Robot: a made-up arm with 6 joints. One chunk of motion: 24 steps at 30 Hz.
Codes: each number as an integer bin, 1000 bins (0 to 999) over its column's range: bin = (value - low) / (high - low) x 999, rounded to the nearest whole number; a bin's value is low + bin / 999 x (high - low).
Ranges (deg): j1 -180.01..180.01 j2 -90..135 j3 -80.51..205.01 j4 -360.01..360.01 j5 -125..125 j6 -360.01..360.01
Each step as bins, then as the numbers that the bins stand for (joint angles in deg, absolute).
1 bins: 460 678 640 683 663 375
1 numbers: -14.24 62.70 102.41 132.26 40.92 -89.73
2 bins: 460 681 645 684 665 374
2 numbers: -14.24 63.38 103.83 132.98 41.42 -90.45
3 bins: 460 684 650 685 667 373
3 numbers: -14.24 64.05 105.26 133.70 41.92 -91.17
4 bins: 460 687 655 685 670 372
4 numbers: -14.24 64.73 106.69 133.70 42.67 -91.89
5 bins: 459 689 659 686 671 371
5 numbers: -14.60 65.18 107.84 134.42 42.92 -92.62
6 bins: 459 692 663 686 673 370
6 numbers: -14.60 65.86 108.98 134.42 43.42 -93.34
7 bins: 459 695 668 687 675 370
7 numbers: -14.60 66.53 110.41 135.14 43.92 -93.34
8 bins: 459 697 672 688 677 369
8 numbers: -14.60 66.98 111.55 135.86 44.42 -94.06
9 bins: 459 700 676 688 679 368
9 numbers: -14.60 67.66 112.69 135.86 44.92 -94.78
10 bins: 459 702 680 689 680 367
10 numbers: -14.60 68.11 113.84 136.58 45.17 -95.50
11 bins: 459 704 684 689 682 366
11 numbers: -14.60 68.56 114.98 136.58 45.67 -96.22
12 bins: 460 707 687 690 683 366
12 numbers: -14.24 69.23 115.84 137.30 45.92 -96.22
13 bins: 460 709 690 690 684 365
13 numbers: -14.24 69.68 116.70 137.30 46.17 -96.94
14 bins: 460 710 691 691 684 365
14 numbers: -14.24 69.91 116.98 138.02 46.17 -96.94
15 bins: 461 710 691 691 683 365
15 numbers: -13.87 69.91 116.98 138.02 45.92 -96.94
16 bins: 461 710 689 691 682 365
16 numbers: -13.87 69.91 116.41 138.02 45.67 -96.94
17 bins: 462 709 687 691 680 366
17 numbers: -13.51 69.68 115.84 138.02 45.17 -96.22
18 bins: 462 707 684 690 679 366
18 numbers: -13.51 69.23 114.98 137.30 44.92 -96.22
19 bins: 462 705 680 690 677 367
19 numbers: -13.51 68.78 113.84 137.30 44.42 -95.50
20 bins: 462 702 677 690 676 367
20 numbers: -13.51 68.11 112.98 137.30 44.17 -95.50
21 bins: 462 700 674 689 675 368
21 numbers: -13.51 67.66 112.12 136.58 43.92 -94.78
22 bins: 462 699 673 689 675 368
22 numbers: -13.51 67.43 111.84 136.58 43.92 -94.78
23 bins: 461 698 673 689 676 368
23 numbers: -13.87 67.21 111.84 136.58 44.17 -94.78
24 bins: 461 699 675 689 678 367
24 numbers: -13.87 67.43 112.41 136.58 44.67 -95.50
